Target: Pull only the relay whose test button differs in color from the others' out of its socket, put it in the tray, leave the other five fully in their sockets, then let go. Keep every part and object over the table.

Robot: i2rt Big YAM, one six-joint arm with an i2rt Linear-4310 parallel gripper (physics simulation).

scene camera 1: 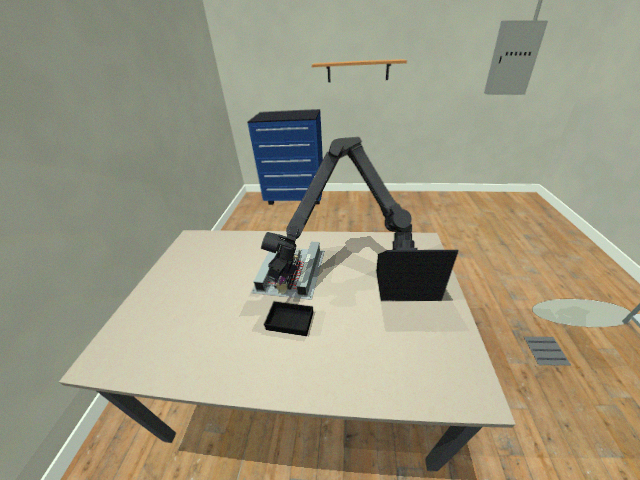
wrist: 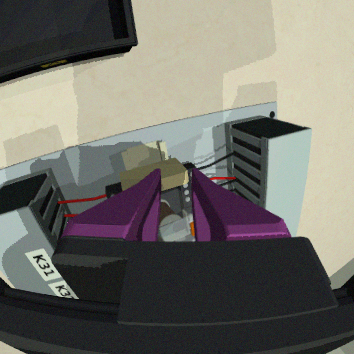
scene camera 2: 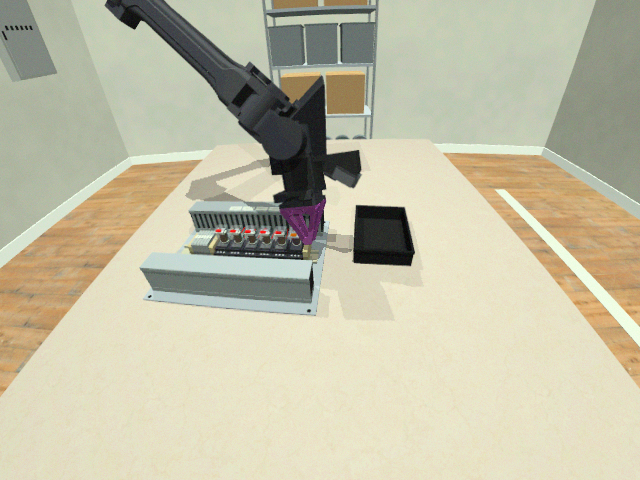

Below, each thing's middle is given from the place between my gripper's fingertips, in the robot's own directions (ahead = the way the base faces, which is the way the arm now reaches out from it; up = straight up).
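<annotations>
Counted from my hand: tan end block [wrist: 173,173], 1 cm behind, 1 cm to the right, 3 cm below; grey panel plate [scene camera 2: 320,242], 3 cm behind, 13 cm to the right, 5 cm below; black tray [scene camera 2: 372,233], 7 cm behind, 15 cm to the left, 5 cm below.
</annotations>
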